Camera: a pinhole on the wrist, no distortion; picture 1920 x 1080 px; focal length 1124.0 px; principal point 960.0 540.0 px. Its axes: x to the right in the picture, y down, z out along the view. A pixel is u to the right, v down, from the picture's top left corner.
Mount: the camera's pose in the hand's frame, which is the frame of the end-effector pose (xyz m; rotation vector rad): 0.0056 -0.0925 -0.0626 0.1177 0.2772 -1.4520
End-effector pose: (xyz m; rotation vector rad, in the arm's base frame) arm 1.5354 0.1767 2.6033 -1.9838 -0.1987 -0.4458
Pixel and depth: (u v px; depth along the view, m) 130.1 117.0 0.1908
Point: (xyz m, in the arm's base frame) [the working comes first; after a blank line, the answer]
In the camera's frame: -0.1409 -0.0718 0.1908

1.5156 0.3319 2.5284
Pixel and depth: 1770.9 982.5 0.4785
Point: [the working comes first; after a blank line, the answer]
In the camera's frame: 0.3452 0.1884 0.4785

1.6840 0.6521 3.0342
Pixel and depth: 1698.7 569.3 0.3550
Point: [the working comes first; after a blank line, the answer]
In the camera's frame: 0.2333 0.0093 0.3550

1.5211 0.5456 2.8860
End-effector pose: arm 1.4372 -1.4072 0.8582 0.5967 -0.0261 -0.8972
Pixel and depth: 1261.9 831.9 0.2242
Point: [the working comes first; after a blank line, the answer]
In the camera's frame: 0.0602 0.0582 0.2242

1.3180 -1.6346 0.8494
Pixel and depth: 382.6 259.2 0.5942
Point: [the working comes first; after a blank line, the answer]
In the camera's frame: -0.3052 -0.1484 0.5942

1.2413 -1.6013 1.4027
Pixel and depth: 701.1 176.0 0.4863
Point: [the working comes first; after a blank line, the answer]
In the camera's frame: -0.1120 -0.1575 0.4863

1.1630 -1.6019 1.1955
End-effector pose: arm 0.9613 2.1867 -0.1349 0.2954 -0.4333 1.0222
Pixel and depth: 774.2 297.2 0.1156
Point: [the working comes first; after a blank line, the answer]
In the camera's frame: -0.0191 -0.0250 0.1156

1.0380 2.1048 -0.0935
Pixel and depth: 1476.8 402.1 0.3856
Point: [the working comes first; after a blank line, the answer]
In the camera's frame: 0.1773 -0.0473 0.3856

1.2303 1.9067 0.0956
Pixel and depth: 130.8 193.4 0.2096
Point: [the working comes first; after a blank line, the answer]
In the camera's frame: -0.1546 -0.0646 0.2096

0.9036 2.0687 0.0035
